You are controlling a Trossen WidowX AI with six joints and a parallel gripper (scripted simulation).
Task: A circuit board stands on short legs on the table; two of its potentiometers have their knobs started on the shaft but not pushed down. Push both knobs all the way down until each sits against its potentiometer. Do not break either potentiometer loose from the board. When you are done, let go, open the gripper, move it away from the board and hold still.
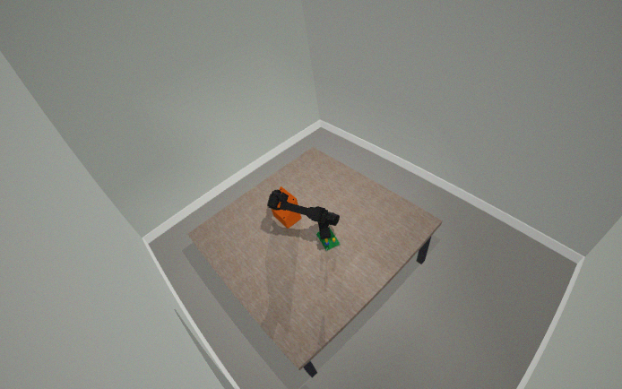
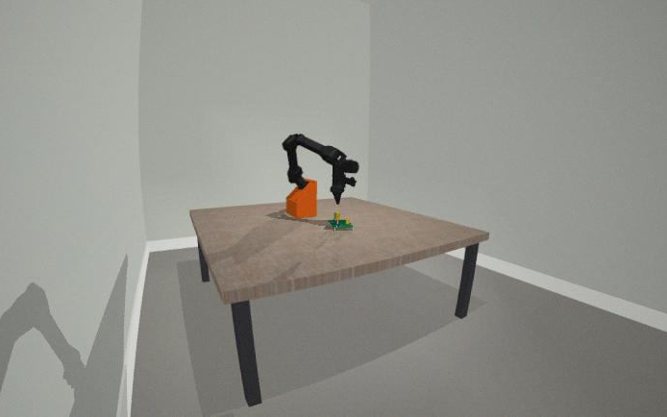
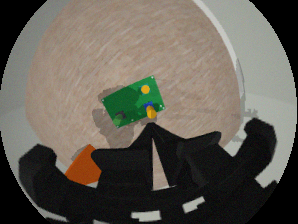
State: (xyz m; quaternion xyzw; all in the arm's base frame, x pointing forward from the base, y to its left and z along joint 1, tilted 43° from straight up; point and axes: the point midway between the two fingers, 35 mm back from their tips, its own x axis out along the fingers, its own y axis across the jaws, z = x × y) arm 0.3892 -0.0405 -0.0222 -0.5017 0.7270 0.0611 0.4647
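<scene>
Now: gripper tip 10 mm short of the knob and 60 mm above it.
</scene>
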